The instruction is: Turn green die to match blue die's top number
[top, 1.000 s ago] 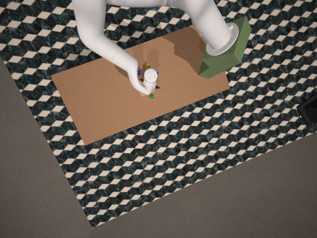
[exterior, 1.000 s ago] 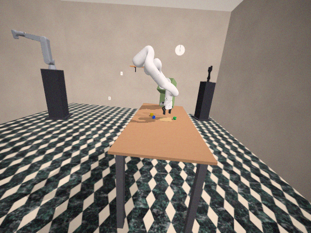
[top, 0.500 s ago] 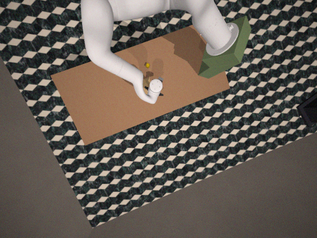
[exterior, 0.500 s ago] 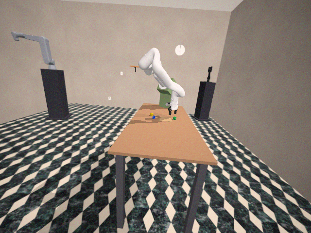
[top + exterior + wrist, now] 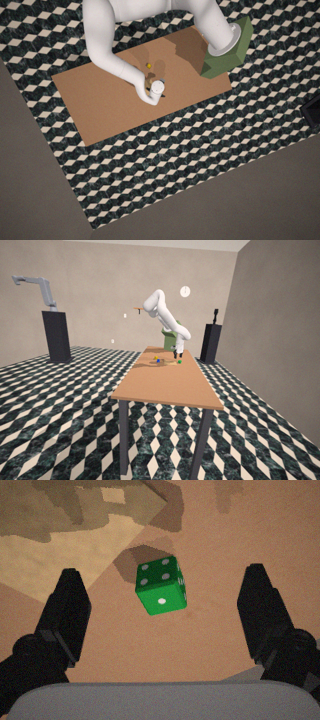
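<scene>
The green die is 5 cm below my hand, 3 cm ahead of it and 2 cm to the left of it. From my hand the other things lie so: tan mat: 9 cm to the right, 6 cm below, 3 cm ahead; then blue die: 23 cm to the right, 5 cm below; then yellow die: 23 cm to the right, 10 cm behind, 5 cm below.
</scene>
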